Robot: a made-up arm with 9 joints. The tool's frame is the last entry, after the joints. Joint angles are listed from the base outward.
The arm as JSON. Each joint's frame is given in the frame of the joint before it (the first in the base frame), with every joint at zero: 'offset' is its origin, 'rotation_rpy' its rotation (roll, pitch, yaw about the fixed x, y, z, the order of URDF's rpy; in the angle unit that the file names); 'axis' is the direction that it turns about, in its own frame. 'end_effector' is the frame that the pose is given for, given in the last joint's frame.
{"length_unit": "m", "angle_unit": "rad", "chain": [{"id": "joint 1", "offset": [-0.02, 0.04, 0.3], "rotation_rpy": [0.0, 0.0, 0.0], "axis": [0.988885, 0.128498, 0.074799]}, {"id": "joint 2", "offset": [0.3, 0.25, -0.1], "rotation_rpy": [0.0, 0.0, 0.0], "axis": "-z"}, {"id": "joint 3", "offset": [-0.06, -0.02, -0.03], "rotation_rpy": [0.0, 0.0, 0.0], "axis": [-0.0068, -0.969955, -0.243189]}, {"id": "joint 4", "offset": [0.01, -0.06, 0.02], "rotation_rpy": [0.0, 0.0, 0.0], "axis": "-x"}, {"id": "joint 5", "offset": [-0.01, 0.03, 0.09], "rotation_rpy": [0.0, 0.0, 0.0], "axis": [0.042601, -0.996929, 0.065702]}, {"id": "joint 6", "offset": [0.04, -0.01, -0.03], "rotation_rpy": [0.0, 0.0, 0.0], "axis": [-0.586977, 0.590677, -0.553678]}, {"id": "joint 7", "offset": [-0.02, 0.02, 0.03], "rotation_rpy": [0.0, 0.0, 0.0], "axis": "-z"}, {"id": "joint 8", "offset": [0.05, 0.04, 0.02], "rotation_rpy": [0.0, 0.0, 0.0], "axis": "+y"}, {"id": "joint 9", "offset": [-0.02, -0.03, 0.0], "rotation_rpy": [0.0, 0.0, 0.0], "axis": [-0.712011, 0.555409, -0.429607]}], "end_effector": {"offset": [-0.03, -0.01, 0.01], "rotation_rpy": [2.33, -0.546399, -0.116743]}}
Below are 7 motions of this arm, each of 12 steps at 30 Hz.
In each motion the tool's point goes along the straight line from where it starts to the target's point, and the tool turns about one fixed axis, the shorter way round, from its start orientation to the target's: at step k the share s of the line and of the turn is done. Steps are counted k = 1, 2, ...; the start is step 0. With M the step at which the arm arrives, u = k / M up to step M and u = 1 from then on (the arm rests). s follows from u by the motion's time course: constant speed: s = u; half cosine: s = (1 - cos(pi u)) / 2; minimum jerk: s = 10 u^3 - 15 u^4 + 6 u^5.
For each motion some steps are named. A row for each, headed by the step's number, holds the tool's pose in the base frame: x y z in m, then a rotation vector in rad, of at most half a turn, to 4 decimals.
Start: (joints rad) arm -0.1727 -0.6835 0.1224 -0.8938 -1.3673 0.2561 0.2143 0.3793 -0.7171
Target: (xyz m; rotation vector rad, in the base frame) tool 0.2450 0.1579 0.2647 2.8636 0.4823 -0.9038
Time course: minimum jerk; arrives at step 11
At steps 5, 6, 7, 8, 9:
5: 0.2886 0.1654 0.2534 2.5161 0.8032 -1.0558
6: 0.2760 0.1632 0.2566 2.6210 0.7159 -1.0166
7: 0.2641 0.1612 0.2597 2.7162 0.6301 -0.9764
8: 0.2546 0.1596 0.2622 2.7907 0.5579 -0.9414
9: 0.2483 0.1585 0.2638 2.8385 0.5089 -0.9172

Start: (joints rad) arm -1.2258 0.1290 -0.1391 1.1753 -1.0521 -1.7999 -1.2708 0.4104 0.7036
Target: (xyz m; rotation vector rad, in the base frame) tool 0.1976 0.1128 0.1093 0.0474 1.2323 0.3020
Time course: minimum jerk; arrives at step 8
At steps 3, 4, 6, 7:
3: 0.2148 0.1152 0.1041 0.3200 1.1965 0.1138
4: 0.2095 0.1145 0.1057 0.2360 1.2098 0.1725
6: 0.2001 0.1131 0.1086 0.0866 1.2284 0.2753
7: 0.1980 0.1129 0.1092 0.0535 1.2317 0.2979

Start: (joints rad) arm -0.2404 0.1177 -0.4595 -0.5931 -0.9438 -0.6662 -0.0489 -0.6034 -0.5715
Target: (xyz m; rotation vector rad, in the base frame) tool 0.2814 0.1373 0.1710 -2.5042 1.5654 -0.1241
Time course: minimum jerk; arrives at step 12
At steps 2, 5, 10, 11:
2: 0.2621 0.1720 0.2140 -2.5221 1.1590 -0.3876
5: 0.2683 0.1608 0.2001 -2.5241 1.2904 -0.3059
10: 0.2807 0.1386 0.1726 -2.5062 1.5505 -0.1343
11: 0.2813 0.1375 0.1712 -2.5045 1.5633 -0.1256

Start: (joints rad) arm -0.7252 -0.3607 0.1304 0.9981 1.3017 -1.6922 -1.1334 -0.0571 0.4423
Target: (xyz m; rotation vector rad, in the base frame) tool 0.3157 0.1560 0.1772 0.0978 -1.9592 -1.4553
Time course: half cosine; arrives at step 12
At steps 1, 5, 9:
1: 0.2813 0.1648 0.1713 0.6674 -2.1439 -1.2057
5: 0.2937 0.1616 0.1734 0.4616 -2.0889 -1.3049
9: 0.3106 0.1573 0.1763 0.1820 -1.9929 -1.4233

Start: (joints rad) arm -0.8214 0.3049 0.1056 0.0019 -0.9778 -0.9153 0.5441 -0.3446 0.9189
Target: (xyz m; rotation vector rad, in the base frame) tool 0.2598 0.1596 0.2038 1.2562 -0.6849 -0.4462
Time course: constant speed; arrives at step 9
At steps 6, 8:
6: 0.2468 0.1647 0.1953 1.2138 -0.8343 -0.4088
8: 0.2555 0.1613 0.2010 1.2426 -0.7349 -0.4339

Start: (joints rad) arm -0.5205 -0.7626 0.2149 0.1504 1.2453 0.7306 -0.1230 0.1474 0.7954
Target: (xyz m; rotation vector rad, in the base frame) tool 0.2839 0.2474 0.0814 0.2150 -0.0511 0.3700
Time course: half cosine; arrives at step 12
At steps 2, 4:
2: 0.2074 0.2390 0.2400 1.1285 -0.4925 1.0128
4: 0.2224 0.2406 0.2089 0.9477 -0.4041 0.8901

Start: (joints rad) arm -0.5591 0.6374 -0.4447 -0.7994 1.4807 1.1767 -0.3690 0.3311 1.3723
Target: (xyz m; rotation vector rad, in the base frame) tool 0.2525 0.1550 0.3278 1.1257 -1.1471 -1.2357
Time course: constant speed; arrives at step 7
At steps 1, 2, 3, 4, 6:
1: 0.2532 0.1397 0.3281 1.1401 -1.1762 -1.3277
2: 0.2531 0.1422 0.3280 1.1378 -1.1714 -1.3123
3: 0.2530 0.1448 0.3280 1.1355 -1.1666 -1.2969
4: 0.2529 0.1473 0.3279 1.1331 -1.1618 -1.2816
6: 0.2526 0.1524 0.3278 1.1282 -1.1520 -1.2510

